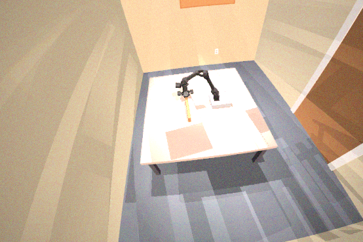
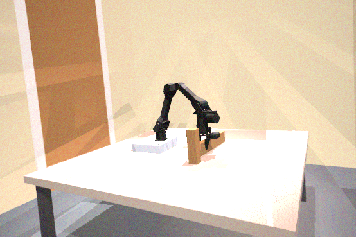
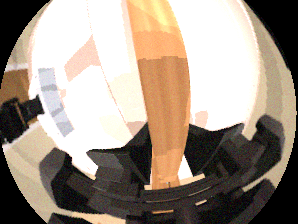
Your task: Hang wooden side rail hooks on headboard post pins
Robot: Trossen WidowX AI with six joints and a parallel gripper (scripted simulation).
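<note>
Right now my gripper tip is 10 mm short of the wooden headboard post, 120 mm to the left of it and 50 mm below it.
</note>
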